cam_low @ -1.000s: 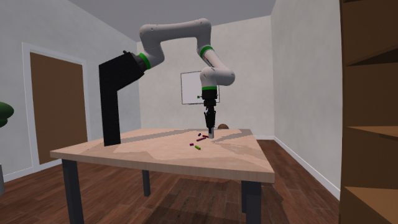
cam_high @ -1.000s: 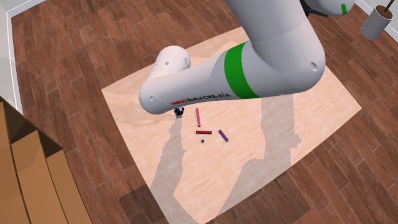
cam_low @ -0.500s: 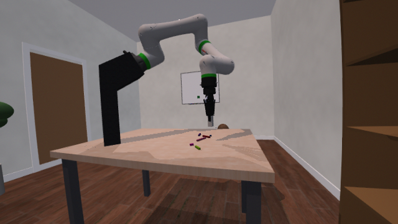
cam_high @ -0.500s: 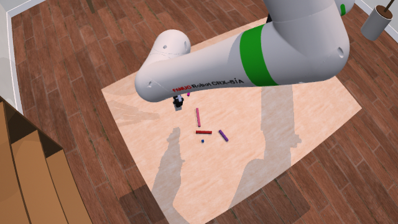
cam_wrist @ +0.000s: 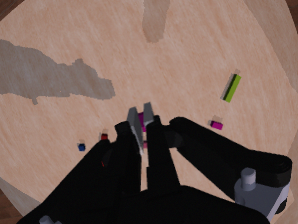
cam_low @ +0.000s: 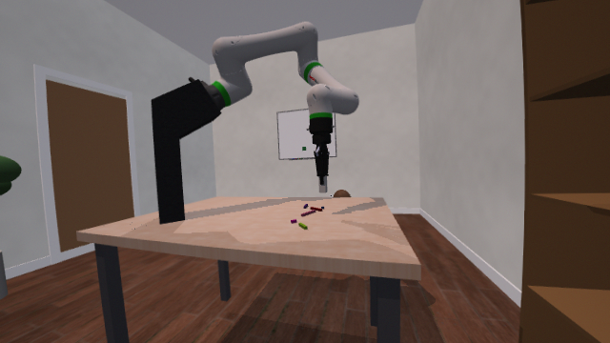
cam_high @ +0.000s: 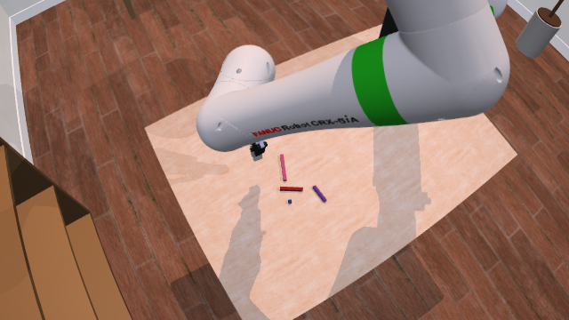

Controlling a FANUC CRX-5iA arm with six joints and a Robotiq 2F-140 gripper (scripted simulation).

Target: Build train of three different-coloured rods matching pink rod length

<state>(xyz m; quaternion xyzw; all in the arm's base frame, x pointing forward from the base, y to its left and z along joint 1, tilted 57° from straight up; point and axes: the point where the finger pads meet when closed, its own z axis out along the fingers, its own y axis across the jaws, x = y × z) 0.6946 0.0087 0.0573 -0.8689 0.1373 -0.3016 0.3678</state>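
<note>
My hand is 130 mm to the right of the blue rod, 130 mm above it and 50 mm past it. From my hand the other things lie so: red rod: 130 mm below, 100 mm to the left, 70 mm behind; then lime rod: 150 mm to the right, 130 mm below, 30 mm behind; then pink rod: 130 mm below, 80 mm behind, 20 mm to the left.
</note>
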